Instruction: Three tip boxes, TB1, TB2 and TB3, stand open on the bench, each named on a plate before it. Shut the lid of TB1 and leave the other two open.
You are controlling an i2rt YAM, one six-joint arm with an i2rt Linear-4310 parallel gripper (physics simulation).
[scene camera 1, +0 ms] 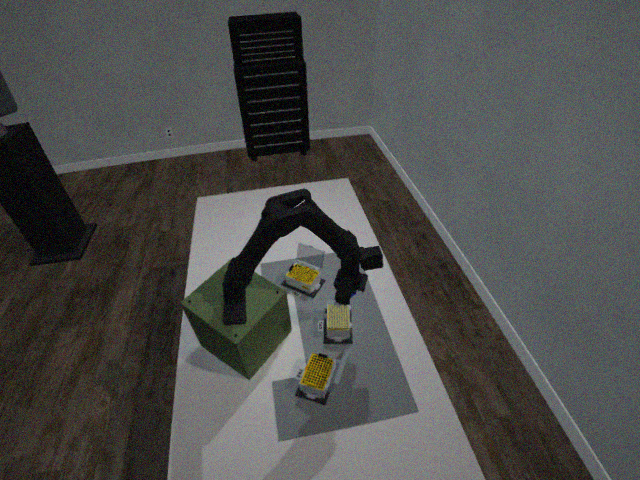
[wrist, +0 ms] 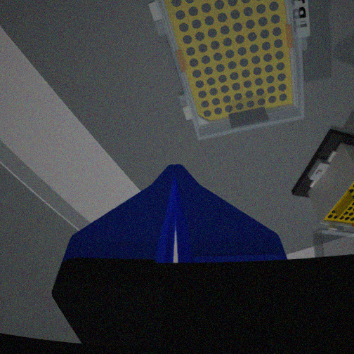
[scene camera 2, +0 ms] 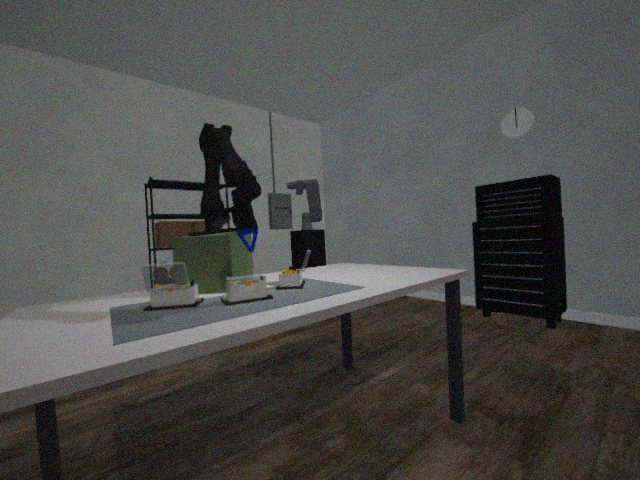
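Where they show: gripper, between the fingertips: (scene camera 1: 351, 295) (scene camera 2: 251, 251); arm's base, origin of its link: (scene camera 1: 235, 298) (scene camera 2: 213, 233).
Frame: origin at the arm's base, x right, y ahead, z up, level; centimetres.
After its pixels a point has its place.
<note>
TB1 (scene camera 1: 338, 321) {x 3.9, y 33.9, z -16.5 cm} (scene camera 2: 247, 289) {x 1.8, y 38.6, z -20.1 cm} (wrist: 235, 60) is the middle box; its plate (wrist: 301, 17) shows in the wrist view. Its clear lid lies down flat over the yellow rack, and no raised lid shows on it. The near box (scene camera 1: 316, 374) (scene camera 2: 174, 296) {x 21.6, y 27.7, z -20.5 cm} has its clear lid (scene camera 2: 166, 274) {x 23.9, y 30.6, z -13.0 cm} standing up. The far box (scene camera 1: 303, 277) (scene camera 2: 290, 279) {x -20.1, y 29.4, z -20.7 cm} also has its lid (scene camera 1: 310, 254) {x -29.5, y 28.9, z -13.7 cm} (scene camera 2: 307, 259) {x -27.5, y 31.5, z -13.3 cm} raised. The names on these two plates are too small to read. My gripper (scene camera 2: 250, 248) {x 0.0, y 39.3, z -7.9 cm} (wrist: 175, 175) is shut and empty, above and apart from TB1, on its far side in scene camera 1.
The boxes stand on a grey mat (scene camera 1: 392, 397) {x 31.7, y 46.2, z -24.2 cm} (scene camera 2: 124, 330) {x 35.6, y 43.4, z -24.2 cm} on the white bench (scene camera 1: 222, 222) {x -73.6, y -12.0, z -24.5 cm} (scene camera 2: 413, 273) {x -79.1, y 46.2, z -24.5 cm}. The green block (scene camera 1: 263, 335) {x 9.1, y 7.4, z -10.1 cm} (scene camera 2: 201, 263) {x 8.1, y 8.4, z -12.3 cm} under the arm's base stands beside the mat. The raised lids stand up on both sides of TB1.
</note>
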